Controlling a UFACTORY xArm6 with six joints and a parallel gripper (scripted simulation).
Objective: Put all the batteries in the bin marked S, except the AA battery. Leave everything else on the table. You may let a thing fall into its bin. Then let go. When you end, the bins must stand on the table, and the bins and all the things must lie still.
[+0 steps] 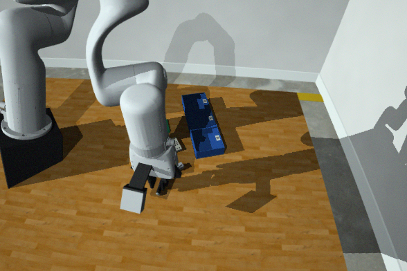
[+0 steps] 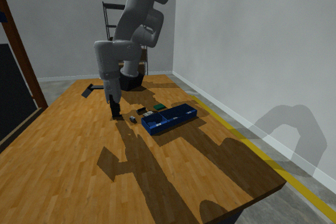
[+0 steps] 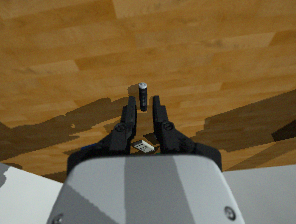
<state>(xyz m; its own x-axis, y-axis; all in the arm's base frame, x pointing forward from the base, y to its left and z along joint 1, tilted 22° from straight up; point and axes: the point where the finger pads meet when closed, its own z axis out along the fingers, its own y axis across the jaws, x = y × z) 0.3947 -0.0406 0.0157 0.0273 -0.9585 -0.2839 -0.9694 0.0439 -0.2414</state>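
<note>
The long blue bin is 24 cm to the left of my hand, 6 cm ahead of it and 2 cm below it. From my hand the other things lie so: grey-white block 7 cm to the left, 3 cm below, 3 cm ahead; white domino 15 cm to the left, 3 cm below; green block 21 cm to the left, 6 cm behind, 3 cm below.
</note>
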